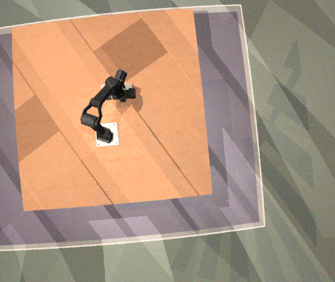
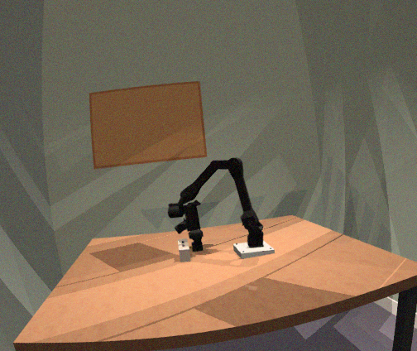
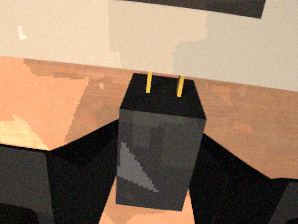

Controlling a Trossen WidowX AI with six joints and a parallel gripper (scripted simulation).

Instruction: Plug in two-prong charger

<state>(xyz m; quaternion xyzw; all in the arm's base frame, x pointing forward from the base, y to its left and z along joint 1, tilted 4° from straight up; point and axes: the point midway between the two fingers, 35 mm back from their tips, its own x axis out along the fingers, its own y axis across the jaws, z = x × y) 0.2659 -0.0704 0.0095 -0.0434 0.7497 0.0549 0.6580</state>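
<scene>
My gripper tip is 20 mm short of the charger and 10 mm below it.
</scene>
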